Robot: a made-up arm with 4 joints.
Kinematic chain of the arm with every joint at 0, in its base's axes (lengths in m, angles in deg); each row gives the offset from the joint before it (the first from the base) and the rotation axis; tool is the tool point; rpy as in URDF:
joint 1: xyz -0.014 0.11 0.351 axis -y
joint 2: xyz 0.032 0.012 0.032 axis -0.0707 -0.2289 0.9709
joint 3: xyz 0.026 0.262 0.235 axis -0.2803 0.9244 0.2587
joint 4: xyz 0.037 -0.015 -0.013 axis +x
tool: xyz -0.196 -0.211 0.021 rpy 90 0 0
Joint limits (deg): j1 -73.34..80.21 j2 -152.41..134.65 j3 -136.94..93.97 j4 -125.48..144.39
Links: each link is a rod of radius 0.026 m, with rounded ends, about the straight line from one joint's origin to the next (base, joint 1, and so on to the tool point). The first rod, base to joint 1, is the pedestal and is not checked.
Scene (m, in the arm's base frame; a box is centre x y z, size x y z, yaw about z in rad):
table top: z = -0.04
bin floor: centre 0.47 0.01 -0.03 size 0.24 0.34 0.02 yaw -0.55
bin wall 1: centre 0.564 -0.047 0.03 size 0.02 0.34 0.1 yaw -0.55
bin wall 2: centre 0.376 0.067 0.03 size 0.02 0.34 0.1 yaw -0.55
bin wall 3: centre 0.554 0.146 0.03 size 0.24 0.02 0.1 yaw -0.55
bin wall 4: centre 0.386 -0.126 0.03 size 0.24 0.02 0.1 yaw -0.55
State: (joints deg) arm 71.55 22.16 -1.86 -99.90
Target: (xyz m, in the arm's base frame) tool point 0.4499 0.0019 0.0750
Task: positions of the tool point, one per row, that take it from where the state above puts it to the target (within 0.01 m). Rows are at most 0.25 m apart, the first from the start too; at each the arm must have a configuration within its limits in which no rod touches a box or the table.
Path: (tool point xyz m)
1: -0.4718 0.4137 0.4225
2: -0.3852 0.4549 0.5808
3: -0.2428 0.4773 0.7046
4: -0.0604 0.4772 0.7726
5: 0.1374 0.4523 0.7710
6: 0.3206 0.4018 0.6975
7: 0.4594 0.3269 0.5635
8: 0.5312 0.2313 0.3932
9: 0.5261 0.1205 0.2189
10: 0.4499 0.0019 0.0750

